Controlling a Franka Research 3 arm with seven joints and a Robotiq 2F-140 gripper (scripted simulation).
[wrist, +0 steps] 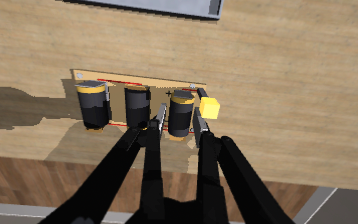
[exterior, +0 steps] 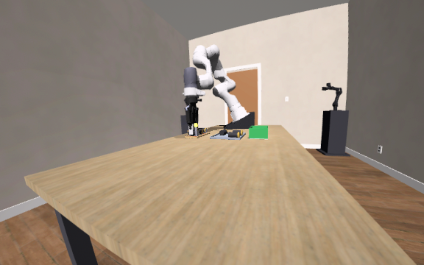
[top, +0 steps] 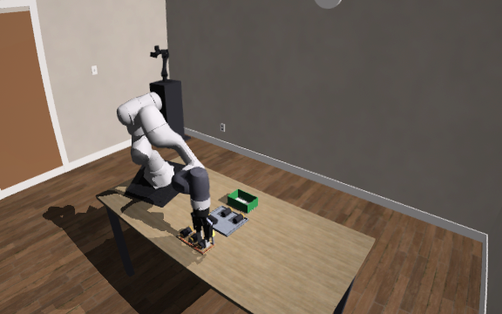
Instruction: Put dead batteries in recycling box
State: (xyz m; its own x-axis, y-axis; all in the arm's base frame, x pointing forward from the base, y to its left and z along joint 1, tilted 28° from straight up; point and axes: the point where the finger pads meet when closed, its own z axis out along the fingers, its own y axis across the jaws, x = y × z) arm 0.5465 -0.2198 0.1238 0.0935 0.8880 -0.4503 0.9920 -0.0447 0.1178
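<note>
Right now the bulb is 30 mm ahead of my hand, 30 mm to the left of it and 30 mm above it. Also, from my hand: green recycling box (50 mm behind, 410 mm to the left, 40 mm below); grey tray (50 mm behind, 230 mm to the left, 50 mm below).
</note>
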